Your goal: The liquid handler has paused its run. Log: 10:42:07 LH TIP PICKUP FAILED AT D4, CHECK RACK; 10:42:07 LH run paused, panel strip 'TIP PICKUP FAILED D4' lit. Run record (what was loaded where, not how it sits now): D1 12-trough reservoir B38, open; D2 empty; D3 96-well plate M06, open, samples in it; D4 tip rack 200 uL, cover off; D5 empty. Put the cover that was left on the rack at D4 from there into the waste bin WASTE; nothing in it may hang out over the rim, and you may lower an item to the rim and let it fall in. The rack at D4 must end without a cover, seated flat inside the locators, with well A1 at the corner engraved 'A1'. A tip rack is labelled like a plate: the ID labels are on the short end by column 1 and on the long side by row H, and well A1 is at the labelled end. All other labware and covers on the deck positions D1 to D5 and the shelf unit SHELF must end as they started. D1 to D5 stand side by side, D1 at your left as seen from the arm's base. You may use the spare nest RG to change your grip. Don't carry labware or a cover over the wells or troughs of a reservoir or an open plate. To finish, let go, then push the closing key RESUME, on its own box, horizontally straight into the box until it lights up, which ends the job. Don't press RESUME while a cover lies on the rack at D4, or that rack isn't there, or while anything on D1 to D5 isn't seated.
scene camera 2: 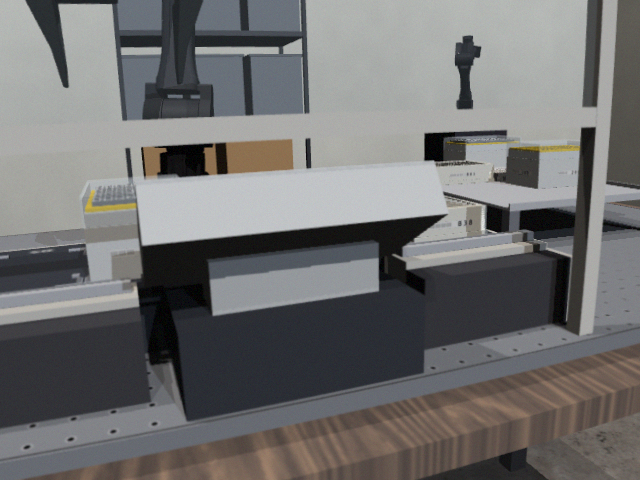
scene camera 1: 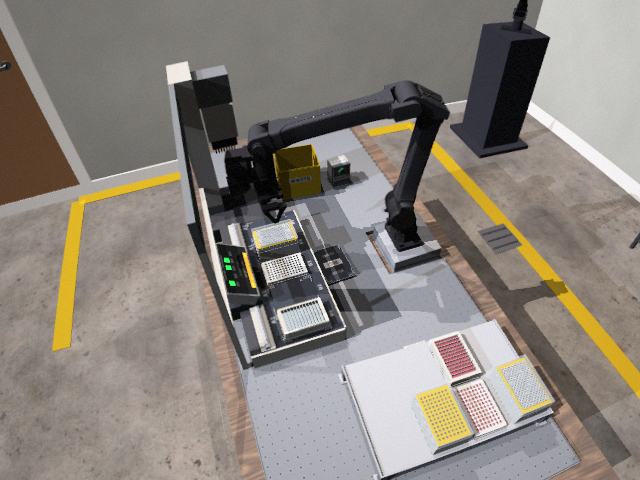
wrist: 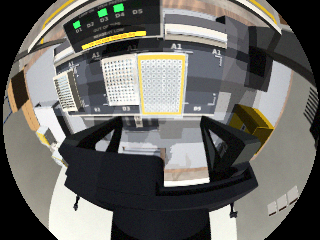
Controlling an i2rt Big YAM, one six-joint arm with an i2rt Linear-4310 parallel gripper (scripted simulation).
Scene:
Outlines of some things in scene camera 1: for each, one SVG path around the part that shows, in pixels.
A yellow waste bin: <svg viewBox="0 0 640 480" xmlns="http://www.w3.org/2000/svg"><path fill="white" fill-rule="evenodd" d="M312 144L276 150L276 153L274 153L279 172L279 185L283 192L282 200L321 194L320 164Z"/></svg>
A clear cover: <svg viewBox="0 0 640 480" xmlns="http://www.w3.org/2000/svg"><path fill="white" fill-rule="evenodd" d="M291 219L251 229L258 254L299 243Z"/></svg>

